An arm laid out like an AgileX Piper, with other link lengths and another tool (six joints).
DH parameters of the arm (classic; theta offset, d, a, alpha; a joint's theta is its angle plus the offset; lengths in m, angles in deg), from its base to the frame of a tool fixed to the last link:
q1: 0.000 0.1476 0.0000 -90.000
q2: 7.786 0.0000 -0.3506 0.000
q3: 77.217 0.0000 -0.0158 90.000
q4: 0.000 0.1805 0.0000 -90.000
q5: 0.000 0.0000 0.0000 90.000
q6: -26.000 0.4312 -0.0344 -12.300
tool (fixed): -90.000 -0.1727 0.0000 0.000
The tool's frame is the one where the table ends.
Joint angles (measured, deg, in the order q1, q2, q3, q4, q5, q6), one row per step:
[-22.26, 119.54, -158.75, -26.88, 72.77, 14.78]
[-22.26, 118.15, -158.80, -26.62, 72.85, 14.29]
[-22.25, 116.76, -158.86, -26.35, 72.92, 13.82]
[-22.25, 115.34, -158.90, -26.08, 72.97, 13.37]
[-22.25, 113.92, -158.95, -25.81, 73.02, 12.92]
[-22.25, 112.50, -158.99, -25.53, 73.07, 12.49]
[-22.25, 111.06, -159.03, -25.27, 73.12, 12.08]
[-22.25, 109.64, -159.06, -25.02, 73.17, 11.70]
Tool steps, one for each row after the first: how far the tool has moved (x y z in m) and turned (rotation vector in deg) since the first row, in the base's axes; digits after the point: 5 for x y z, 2 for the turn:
[-0.00723, 0.00424, 0.01297, -0.61, -1.00, 0.35]
[-0.01467, 0.00870, 0.02583, -1.23, -2.03, 0.71]
[-0.02259, 0.01326, 0.03873, -1.85, -3.10, 1.06]
[-0.03082, 0.01796, 0.05148, -2.50, -4.17, 1.40]
[-0.03930, 0.02279, 0.06392, -3.13, -5.25, 1.74]
[-0.04827, 0.02773, 0.07634, -3.77, -6.36, 2.06]
[-0.05741, 0.03269, 0.08829, -4.40, -7.45, 2.35]

